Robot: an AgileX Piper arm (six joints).
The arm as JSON. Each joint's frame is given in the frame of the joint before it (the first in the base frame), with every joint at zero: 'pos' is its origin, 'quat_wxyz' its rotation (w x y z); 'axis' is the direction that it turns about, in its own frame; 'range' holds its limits. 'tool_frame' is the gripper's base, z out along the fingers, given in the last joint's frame.
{
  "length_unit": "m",
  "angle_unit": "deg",
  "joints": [
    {
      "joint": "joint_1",
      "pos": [
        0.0,
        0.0,
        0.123
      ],
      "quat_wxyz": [
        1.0,
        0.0,
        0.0,
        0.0
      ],
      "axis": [
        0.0,
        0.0,
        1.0
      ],
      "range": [
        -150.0,
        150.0
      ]
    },
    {
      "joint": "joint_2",
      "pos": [
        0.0,
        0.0,
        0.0
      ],
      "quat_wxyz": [
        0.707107,
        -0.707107,
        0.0,
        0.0
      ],
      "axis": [
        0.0,
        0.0,
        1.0
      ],
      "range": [
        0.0,
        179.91
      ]
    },
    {
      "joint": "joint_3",
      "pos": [
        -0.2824,
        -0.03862,
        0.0
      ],
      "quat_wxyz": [
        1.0,
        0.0,
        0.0,
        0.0
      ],
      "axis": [
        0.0,
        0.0,
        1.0
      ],
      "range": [
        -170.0,
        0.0
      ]
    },
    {
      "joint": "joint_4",
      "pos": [
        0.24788,
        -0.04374,
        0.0
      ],
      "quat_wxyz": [
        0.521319,
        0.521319,
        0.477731,
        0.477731
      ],
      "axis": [
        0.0,
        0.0,
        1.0
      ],
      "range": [
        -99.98,
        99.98
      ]
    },
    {
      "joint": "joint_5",
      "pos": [
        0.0,
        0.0,
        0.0
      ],
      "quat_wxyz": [
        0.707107,
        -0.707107,
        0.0,
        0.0
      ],
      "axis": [
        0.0,
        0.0,
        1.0
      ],
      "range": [
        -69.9,
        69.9
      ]
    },
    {
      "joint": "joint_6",
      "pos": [
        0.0,
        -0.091,
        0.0
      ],
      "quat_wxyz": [
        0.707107,
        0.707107,
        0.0,
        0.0
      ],
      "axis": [
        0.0,
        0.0,
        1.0
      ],
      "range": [
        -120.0,
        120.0
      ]
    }
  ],
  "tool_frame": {
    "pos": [
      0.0,
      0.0,
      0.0
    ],
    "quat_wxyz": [
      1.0,
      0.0,
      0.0,
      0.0
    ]
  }
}
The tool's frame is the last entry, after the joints.
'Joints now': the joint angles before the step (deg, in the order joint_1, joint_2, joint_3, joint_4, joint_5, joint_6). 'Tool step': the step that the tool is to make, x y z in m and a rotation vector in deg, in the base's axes. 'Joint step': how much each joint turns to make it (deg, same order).
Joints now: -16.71, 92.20, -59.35, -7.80, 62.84, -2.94
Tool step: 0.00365, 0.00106, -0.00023, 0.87, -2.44, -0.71
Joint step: -0.07, 0.00, 0.00, 1.60, -2.09, 0.12
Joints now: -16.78, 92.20, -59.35, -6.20, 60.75, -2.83
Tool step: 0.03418, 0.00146, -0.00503, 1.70, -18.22, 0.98
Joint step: 0.05, 1.88, 0.00, 8.46, -18.97, -4.44
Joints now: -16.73, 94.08, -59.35, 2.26, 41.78, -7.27
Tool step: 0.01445, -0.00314, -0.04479, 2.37, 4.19, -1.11
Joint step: 0.00, 8.20, 0.00, 1.32, -3.52, 0.24
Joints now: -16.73, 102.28, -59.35, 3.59, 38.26, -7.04
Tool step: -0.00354, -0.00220, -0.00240, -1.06, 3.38, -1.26
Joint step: 0.07, 0.45, -0.30, -3.60, 2.71, 3.70
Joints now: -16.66, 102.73, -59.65, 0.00, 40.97, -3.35
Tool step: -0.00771, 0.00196, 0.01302, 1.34, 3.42, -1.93
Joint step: -0.06, -1.89, -1.00, 0.00, 6.55, 1.89
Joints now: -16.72, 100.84, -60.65, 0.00, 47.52, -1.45
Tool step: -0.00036, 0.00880, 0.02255, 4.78, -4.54, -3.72
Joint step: 0.00, -3.47, -0.75, 6.98, 1.25, -0.02
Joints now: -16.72, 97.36, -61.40, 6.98, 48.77, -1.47
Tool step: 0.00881, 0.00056, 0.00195, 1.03, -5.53, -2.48
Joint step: 0.00, 0.06, 0.00, 3.47, -5.12, 0.03
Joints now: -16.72, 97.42, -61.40, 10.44, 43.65, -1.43
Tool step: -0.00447, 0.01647, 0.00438, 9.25, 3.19, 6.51
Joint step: 0.05, -0.01, -0.93, 10.28, 9.01, -10.01
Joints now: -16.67, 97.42, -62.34, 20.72, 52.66, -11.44
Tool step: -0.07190, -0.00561, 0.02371, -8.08, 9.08, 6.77
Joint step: -2.52, -12.77, 8.29, -13.27, 11.07, -0.74
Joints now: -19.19, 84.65, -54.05, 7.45, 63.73, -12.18
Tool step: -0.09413, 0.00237, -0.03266, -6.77, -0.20, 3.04
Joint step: -6.95, -16.56, 22.48, -6.45, -8.24, -7.46
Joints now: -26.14, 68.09, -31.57, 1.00, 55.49, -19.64
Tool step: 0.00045, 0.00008, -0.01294, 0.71, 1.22, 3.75
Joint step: -0.04, 2.28, 1.71, 0.34, -2.52, -4.03
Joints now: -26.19, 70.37, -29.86, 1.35, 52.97, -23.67
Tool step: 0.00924, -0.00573, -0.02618, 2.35, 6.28, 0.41
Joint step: 0.00, 8.92, 0.04, -0.83, -2.28, 0.10
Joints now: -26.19, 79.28, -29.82, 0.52, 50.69, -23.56
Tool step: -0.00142, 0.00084, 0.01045, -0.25, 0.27, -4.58
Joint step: 0.00, -2.04, -1.17, 0.07, 3.31, 4.58
